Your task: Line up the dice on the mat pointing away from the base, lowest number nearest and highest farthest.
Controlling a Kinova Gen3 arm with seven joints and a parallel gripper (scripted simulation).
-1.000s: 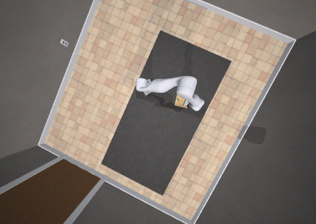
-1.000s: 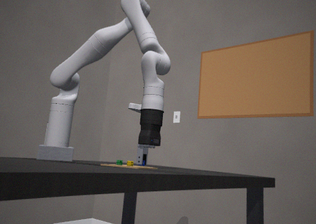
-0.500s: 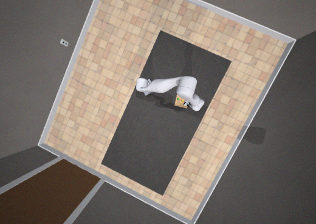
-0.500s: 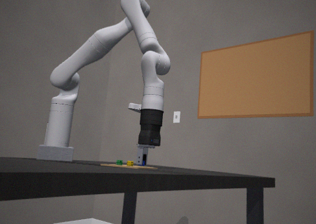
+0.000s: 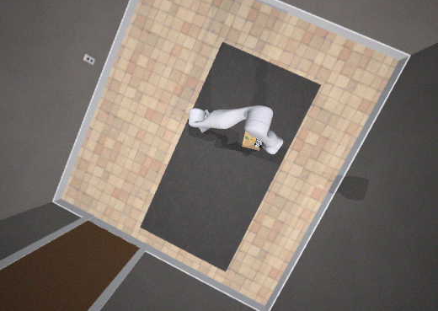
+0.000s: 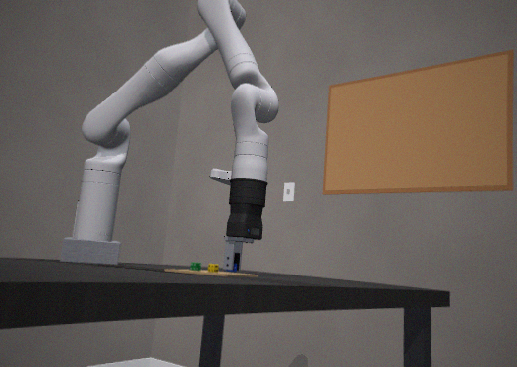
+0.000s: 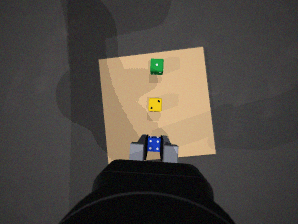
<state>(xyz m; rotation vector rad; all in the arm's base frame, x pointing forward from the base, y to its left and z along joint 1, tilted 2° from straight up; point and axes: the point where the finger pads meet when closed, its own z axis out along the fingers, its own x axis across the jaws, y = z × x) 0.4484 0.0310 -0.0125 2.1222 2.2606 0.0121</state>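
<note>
My gripper is now 10 mm above the blue die. Also, from my hand: green die: 100 mm behind, 10 mm to the right, 20 mm below; then mat: 50 mm behind, 30 mm below; then yellow die: 50 mm behind, 20 mm below.
</note>
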